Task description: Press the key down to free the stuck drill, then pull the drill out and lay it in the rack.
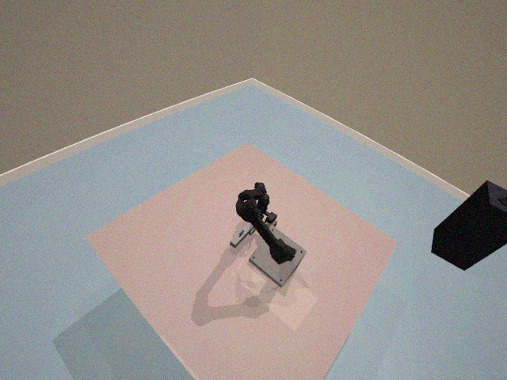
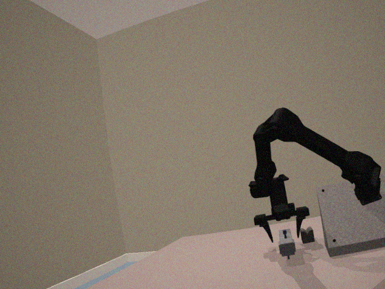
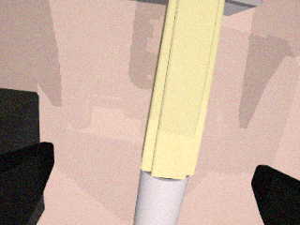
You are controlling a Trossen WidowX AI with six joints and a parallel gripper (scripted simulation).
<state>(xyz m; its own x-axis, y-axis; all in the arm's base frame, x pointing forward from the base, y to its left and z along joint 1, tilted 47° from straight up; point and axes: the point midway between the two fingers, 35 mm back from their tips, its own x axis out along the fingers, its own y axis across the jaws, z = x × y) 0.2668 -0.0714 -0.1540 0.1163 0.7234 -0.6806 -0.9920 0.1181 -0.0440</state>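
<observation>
Right now the drill is 5 cm to the left of my gripper tip and 3 cm above it. The rest, counted from my gripper tip: rack (8 cm behind, 1 cm to the right); then blue key (18 cm to the left, 3 cm above, 1 cm ahead); then grey holder block (15 cm to the left, 2 cm above, 1 cm ahead).
</observation>
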